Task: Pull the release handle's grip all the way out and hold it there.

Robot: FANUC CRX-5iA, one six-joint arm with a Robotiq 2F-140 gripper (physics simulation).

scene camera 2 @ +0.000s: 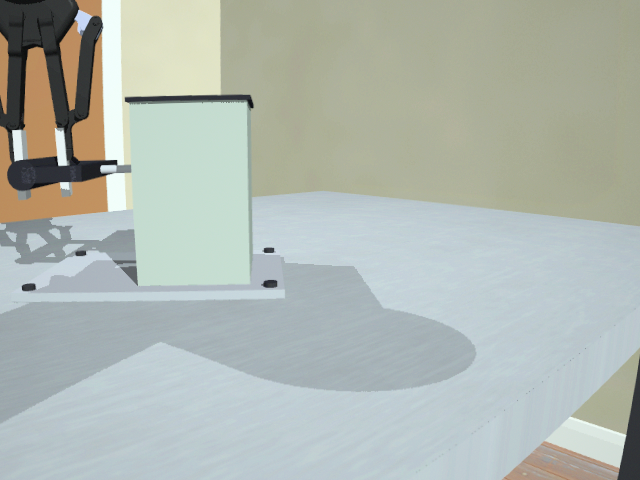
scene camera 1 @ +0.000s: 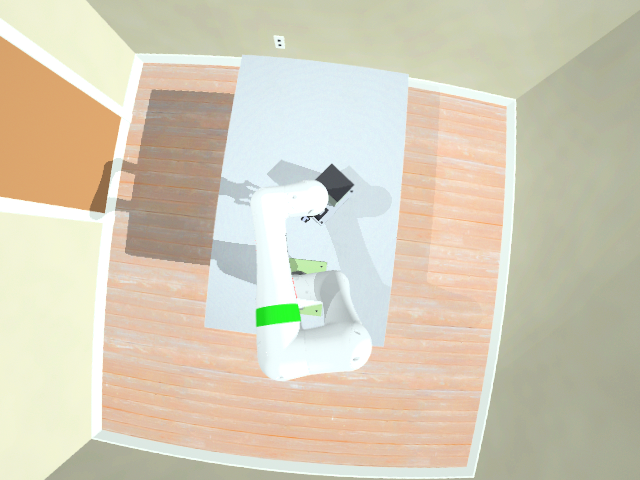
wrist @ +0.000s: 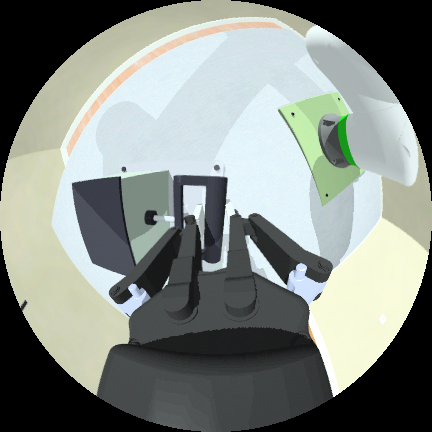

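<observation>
The release handle's grip [scene camera 2: 93,172] [wrist: 216,195] is a dark frame with a thick round bar on its outer side. It stands out from the pale green housing [scene camera 1: 333,180] [scene camera 2: 191,196] [wrist: 145,200], which has a dark top. A short stretch of light rod [scene camera 2: 116,168] [wrist: 163,219] shows between the grip and the housing, with a black collar at the housing wall in the wrist view. My gripper [scene camera 2: 43,178] [wrist: 214,209] is shut on the grip's bar, one white fingertip on each side of it, the inner one through the frame's opening. The overhead view mostly hides the grip under the arm.
The housing stands on a bolted pale base plate [scene camera 2: 206,295] on the table [scene camera 1: 320,113] [scene camera 2: 465,258]. The white arm [scene camera 1: 271,242] reaches over the table from its green mounting plate [scene camera 1: 312,266] [wrist: 305,130]. Walls surround the floor.
</observation>
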